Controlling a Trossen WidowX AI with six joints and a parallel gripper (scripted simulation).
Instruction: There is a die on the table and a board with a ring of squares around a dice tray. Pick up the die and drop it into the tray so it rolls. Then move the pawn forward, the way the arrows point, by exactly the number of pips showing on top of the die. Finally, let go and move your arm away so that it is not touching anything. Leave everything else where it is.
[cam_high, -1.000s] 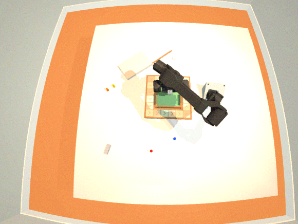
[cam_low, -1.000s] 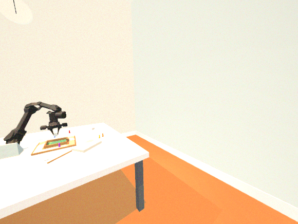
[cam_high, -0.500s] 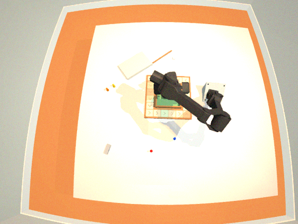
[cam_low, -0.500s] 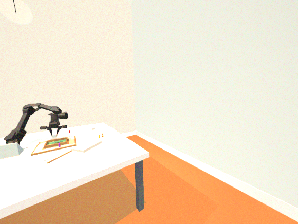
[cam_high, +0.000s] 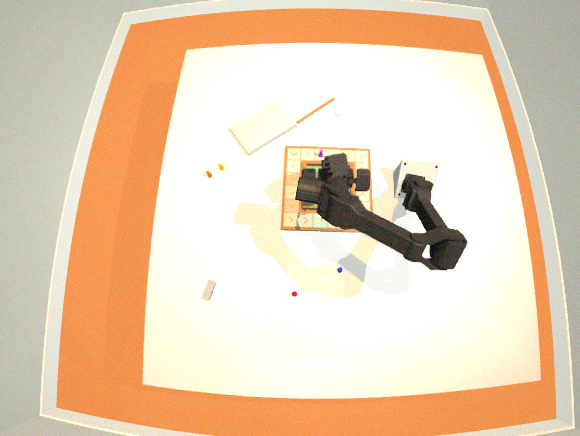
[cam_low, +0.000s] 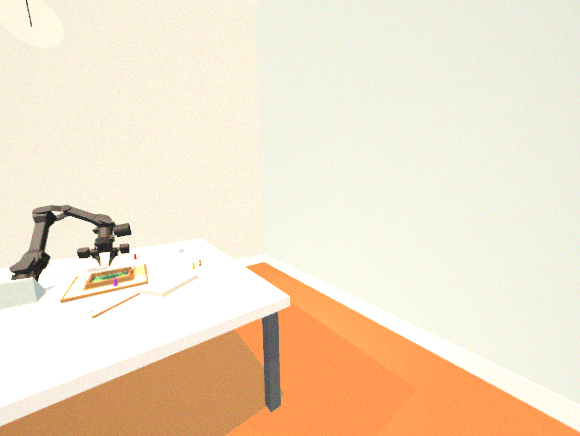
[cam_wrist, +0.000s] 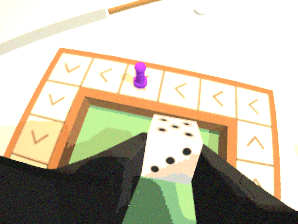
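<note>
My gripper tip is now right at the white die. The rest, counted from my gripper tip: green dice tray: 1 cm ahead, 3 cm to the left, 8 cm below; then purple pawn: 5 cm ahead, 8 cm to the right, 6 cm below; then thin stick: 8 cm ahead, 26 cm to the right, 8 cm below.
</note>
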